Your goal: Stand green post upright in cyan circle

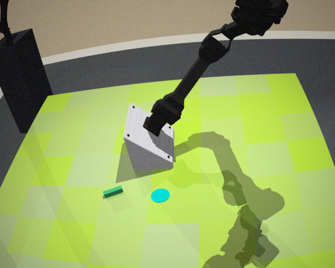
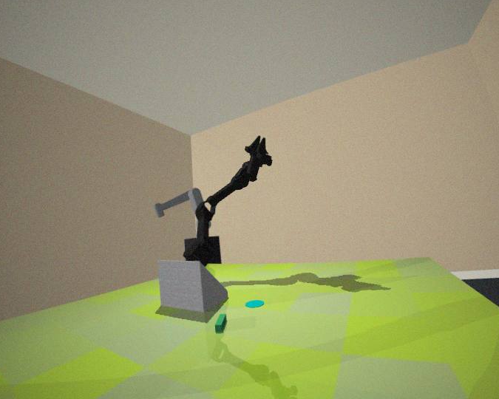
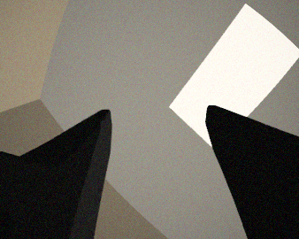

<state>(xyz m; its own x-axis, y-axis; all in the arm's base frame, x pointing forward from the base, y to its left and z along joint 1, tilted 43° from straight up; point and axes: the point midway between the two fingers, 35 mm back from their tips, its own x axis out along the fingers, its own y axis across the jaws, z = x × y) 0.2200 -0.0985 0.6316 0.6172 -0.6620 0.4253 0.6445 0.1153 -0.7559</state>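
Now: gripper tip 66 cm above the green post, 46 cm to the left of it and 6 cm short of it. The rest, counted from my gripper tip: cyan circle (66 cm below, 30 cm to the right, 6 cm ahead).
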